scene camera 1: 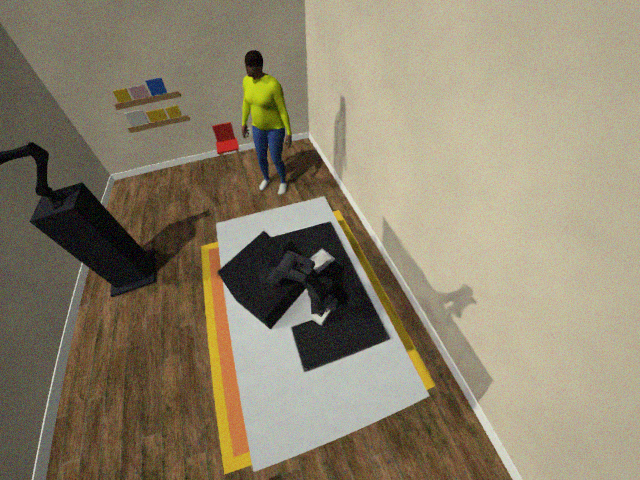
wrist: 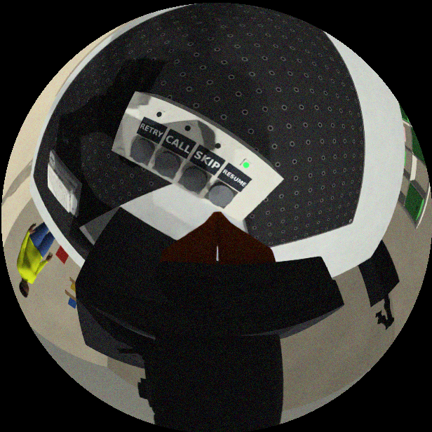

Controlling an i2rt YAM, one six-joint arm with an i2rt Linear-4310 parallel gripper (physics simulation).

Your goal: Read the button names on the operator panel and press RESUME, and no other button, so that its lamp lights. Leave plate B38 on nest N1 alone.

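Places are measured from the arm's base along level axes (x left, y down, z back), in metres.
Pixels of known places: gripper, between the fingertips: [scene camera 1: 316, 310]; arm's base, origin of its link: [scene camera 1: 266, 278].
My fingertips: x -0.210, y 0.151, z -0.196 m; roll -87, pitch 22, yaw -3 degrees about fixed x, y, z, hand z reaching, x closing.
Note:
Ahead of a thing's pixels: the offset from my fingertips to its middle. Level surfaces: height alone.
The operator panel {dz -0.053, dx +0.005, dy +0.052 m} [wrist: 262, 187] [scene camera 1: 320, 317] is pale, with four round grey buttons labelled RETRY, CALL, SKIP and RESUME. The RESUME button [wrist: 220, 194] is at the right end of the row in the wrist view, and its lamp [wrist: 246, 164] glows green. The other three lamps are dark. My gripper [wrist: 217, 217] is shut and empty; its tips show just below the RESUME button in the wrist view, and the height between them cannot be told. A pale block {dz -0.169, dx +0.335, dy +0.060 m} [wrist: 63, 186] [scene camera 1: 323, 259] stands apart from the panel, possibly nest N1 with plate B38; no name is legible on it.
The panel stands on a black perforated board {dy +0.080 m} [wrist: 310, 150] [scene camera 1: 341, 346] on a pale table {dy +0.093 m} [scene camera 1: 336, 413]. A black box-like base [scene camera 1: 258, 279] is beside the arm. A person [scene camera 1: 266, 103] stands beyond the table; a second arm is on a dark pedestal [scene camera 1: 98, 237].

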